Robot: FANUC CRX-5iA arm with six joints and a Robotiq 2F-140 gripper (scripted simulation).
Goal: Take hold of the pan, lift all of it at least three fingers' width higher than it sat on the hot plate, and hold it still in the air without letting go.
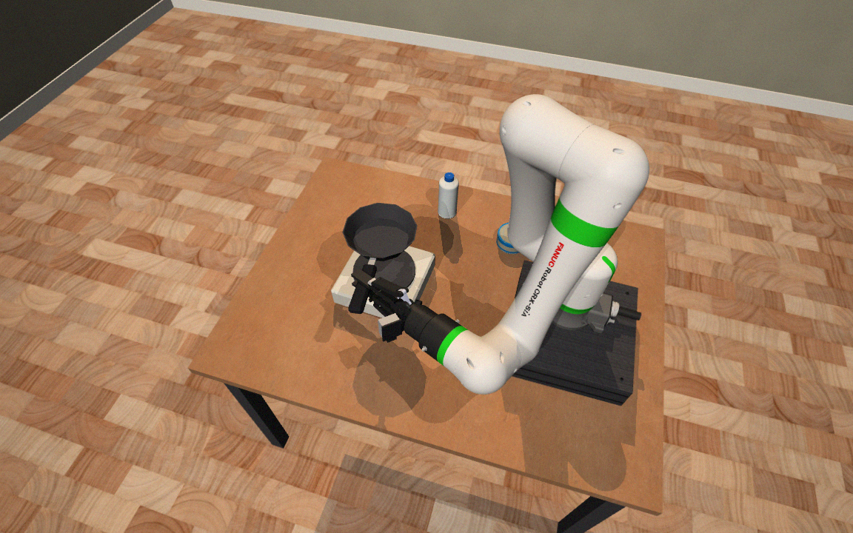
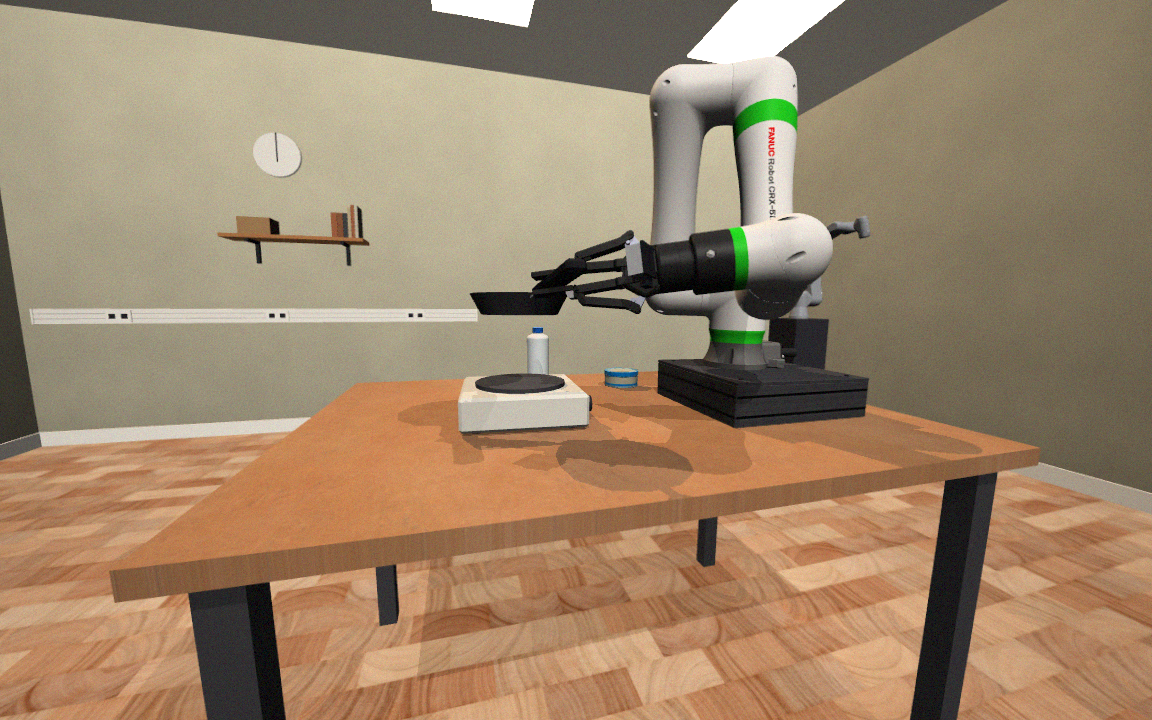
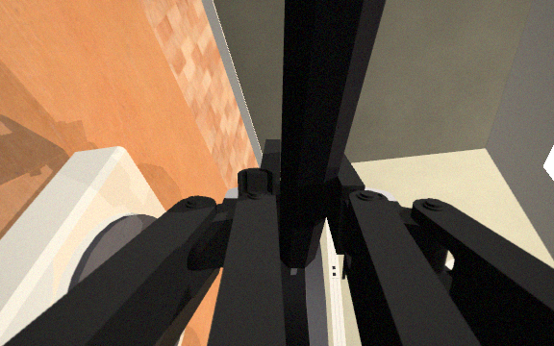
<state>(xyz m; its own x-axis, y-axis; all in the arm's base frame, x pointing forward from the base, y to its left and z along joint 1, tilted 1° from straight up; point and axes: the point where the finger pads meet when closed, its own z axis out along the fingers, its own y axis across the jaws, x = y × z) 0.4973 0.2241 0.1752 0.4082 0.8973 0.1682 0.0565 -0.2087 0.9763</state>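
My hand is 13 cm to the left of the black pan, 3 cm short of it and 3 cm above it. Round my hand: white hot plate 23 cm below, 18 cm to the right, 2 cm ahead; white roll 48 cm to the right, 29 cm behind, 25 cm below.
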